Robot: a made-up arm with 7 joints.
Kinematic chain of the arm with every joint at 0, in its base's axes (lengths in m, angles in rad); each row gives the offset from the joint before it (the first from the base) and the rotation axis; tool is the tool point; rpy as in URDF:
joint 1: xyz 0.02 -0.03 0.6 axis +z
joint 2: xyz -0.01 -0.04 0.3 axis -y
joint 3: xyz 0 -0.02 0.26 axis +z
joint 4: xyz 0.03 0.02 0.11 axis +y
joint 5: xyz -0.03 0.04 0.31 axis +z
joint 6: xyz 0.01 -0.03 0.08 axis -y
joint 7: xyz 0 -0.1 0.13 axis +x
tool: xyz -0.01 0 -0.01 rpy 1.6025 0.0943 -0.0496
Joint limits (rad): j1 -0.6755..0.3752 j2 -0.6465..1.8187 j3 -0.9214..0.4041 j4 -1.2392..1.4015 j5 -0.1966..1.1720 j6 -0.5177..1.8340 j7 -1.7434..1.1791
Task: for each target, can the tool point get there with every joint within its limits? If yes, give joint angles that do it. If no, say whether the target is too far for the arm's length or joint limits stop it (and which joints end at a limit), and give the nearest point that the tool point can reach.
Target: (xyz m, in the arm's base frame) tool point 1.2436 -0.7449 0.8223
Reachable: no: too far | nearest point 0.6726 -0.4113 1.0231 | short by 0.691 m
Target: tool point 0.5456 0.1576 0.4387
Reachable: no: joint limits stop it (at a limit: joint 1, joint 2, joint 4, joint 5, joint 6, joint 7) | nearest point 0.6207 0.1764 0.8306 | short by 0.400 m
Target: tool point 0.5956 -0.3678 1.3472
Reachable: yes | joints -0.0588 -0.4355 -0.4630 0.8622 0.9544 0.4830 0.5453
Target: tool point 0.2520 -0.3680 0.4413
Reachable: no: joint limits stop it (at a limit: joint 1, joint 2, joint 3, joint 4, joint 5, joint 7) | nearest point -0.1113 -0.3729 0.4714 | short by 0.365 m
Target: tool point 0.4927 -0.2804 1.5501
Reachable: yes | joints -0.0900 -0.2049 -0.2434 0.7346 0.3418 -0.0404 0.5796
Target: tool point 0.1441 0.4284 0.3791
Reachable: no: joint limits stop it (at a limit: joint 1, joint 2, joint 3, joint 4, joint 5, joint 7) | nearest point -0.0497 0.3847 0.4775 | short by 0.222 m
